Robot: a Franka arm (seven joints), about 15 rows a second.
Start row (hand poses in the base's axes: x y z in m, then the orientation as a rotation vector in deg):
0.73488 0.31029 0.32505 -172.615 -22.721 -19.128
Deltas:
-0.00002 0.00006 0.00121 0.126 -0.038 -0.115
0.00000 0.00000 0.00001 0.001 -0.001 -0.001
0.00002 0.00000 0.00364 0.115 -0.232 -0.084
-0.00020 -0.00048 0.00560 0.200 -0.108 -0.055
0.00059 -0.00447 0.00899 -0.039 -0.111 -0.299
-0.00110 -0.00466 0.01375 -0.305 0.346 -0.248
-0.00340 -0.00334 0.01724 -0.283 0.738 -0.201
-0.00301 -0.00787 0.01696 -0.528 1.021 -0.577
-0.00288 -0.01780 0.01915 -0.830 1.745 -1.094
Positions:
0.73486 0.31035 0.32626 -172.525 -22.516 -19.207
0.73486 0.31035 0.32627 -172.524 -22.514 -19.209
0.73488 0.31035 0.32991 -172.425 -22.375 -19.579
0.73468 0.30987 0.33551 -172.241 -22.244 -19.766
0.73527 0.30540 0.34450 -172.361 -21.819 -19.955
0.73417 0.30074 0.35825 -172.751 -21.508 -19.423
0.73077 0.29740 0.37549 -173.123 -21.229 -18.290
0.72776 0.28953 0.39245 -173.841 -20.427 -16.725
0.72488 0.27173 0.41160 -174.984 -18.861 -14.042

